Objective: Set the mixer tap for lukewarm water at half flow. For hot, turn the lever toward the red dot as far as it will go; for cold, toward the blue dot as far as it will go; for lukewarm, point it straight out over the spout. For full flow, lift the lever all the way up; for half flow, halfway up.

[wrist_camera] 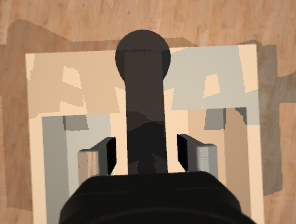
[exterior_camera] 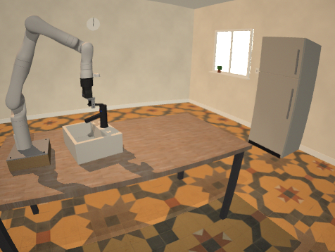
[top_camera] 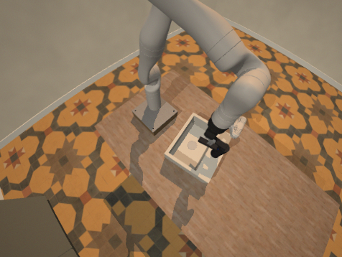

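My gripper is now 3 cm short of the black lever and 1 cm above it. Also, from my hand: sink basin: 4 cm behind, 1 cm to the right, 24 cm below; black mixer tap: 5 cm ahead, 1 cm to the left, 5 cm below.
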